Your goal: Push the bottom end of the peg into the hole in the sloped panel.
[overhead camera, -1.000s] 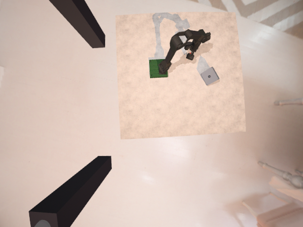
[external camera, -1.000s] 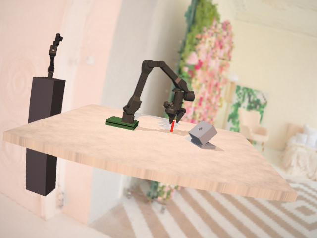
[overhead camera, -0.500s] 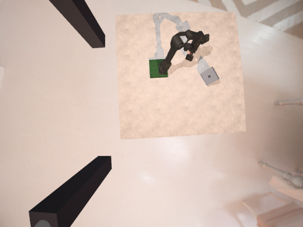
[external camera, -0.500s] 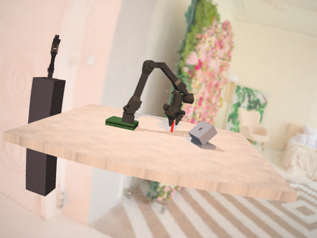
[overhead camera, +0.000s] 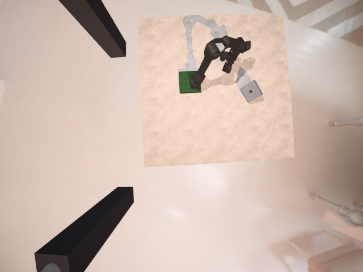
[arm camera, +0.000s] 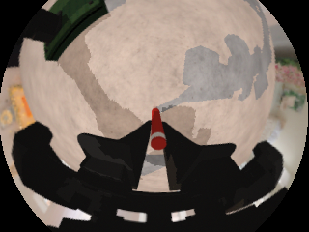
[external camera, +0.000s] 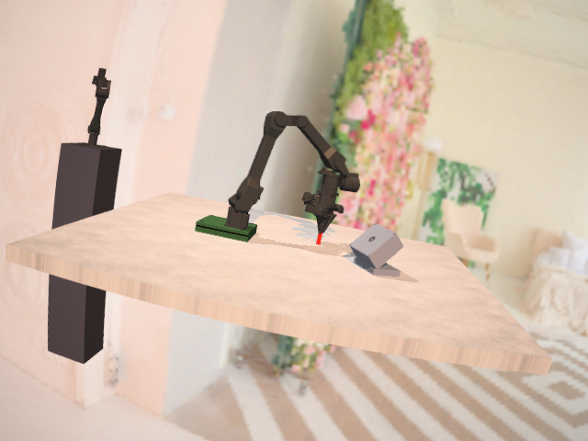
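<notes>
The grey sloped panel lies 220 mm to the right of my gripper tip, 180 mm ahead of it and 40 mm above it. Round my gripper tip: red peg (20 mm above).
</notes>
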